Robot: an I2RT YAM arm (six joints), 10 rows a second.
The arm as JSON. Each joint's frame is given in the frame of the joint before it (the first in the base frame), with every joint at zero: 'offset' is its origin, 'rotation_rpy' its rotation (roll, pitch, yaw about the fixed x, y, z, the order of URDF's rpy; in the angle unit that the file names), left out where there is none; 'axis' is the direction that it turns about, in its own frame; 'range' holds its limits. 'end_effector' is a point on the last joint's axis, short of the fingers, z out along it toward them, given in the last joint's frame.
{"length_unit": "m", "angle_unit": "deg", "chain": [
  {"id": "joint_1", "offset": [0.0, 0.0, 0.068], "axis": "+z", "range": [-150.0, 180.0]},
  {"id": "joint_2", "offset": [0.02, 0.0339, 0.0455], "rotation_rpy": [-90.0, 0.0, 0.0], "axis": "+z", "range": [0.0, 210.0]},
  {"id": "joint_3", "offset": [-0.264, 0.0, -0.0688], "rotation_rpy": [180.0, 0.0, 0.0], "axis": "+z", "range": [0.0, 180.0]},
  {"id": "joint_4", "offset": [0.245, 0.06, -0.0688], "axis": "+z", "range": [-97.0, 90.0]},
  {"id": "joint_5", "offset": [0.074, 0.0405, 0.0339], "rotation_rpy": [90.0, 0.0, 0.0], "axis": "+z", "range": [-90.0, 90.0]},
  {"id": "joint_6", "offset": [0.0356, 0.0, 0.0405], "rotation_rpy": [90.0, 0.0, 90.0], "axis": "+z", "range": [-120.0, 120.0]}
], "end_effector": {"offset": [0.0, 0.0, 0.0], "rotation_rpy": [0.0, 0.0, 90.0]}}
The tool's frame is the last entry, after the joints.
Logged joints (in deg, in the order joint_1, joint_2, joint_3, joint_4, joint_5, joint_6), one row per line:
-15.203 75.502 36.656 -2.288 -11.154 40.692
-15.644 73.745 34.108 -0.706 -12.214 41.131
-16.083 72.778 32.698 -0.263 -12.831 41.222
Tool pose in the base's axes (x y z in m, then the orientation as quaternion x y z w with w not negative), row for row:
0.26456 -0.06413 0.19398 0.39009 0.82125 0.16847 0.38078
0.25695 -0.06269 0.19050 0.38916 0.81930 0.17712 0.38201
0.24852 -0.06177 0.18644 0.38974 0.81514 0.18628 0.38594
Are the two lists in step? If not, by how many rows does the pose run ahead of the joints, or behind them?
The pose runs 1 row behind the joints: the pose in row i belongs to the joints in row i - 1.
